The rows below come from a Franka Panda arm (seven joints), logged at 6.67 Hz.
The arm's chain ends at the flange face. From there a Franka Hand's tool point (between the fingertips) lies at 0.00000 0.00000 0.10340 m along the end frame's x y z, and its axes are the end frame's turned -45 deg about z.
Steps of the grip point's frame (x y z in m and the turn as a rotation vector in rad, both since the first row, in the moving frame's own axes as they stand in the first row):
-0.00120, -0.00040, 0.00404, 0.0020, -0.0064, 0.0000
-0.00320, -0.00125, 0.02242, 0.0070, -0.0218, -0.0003
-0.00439, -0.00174, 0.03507, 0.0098, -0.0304, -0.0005
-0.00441, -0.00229, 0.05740, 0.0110, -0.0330, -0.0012
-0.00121, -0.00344, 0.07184, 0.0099, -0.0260, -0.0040
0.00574, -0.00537, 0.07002, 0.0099, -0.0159, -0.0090
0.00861, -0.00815, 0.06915, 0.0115, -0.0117, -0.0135
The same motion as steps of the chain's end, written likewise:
-0.00052, 0.00024, 0.00404, -0.0031, -0.0059, 0.0000
-0.00104, 0.00030, 0.02245, -0.0105, -0.0204, -0.0003
-0.00140, 0.00037, 0.03512, -0.0146, -0.0284, -0.0005
-0.00152, -0.00011, 0.05746, -0.0156, -0.0311, -0.0012
-0.00067, -0.00276, 0.07188, -0.0114, -0.0254, -0.0040
0.00215, -0.00830, 0.07004, -0.0042, -0.0182, -0.0090
0.00202, -0.01188, 0.06916, -0.0001, -0.0164, -0.0135

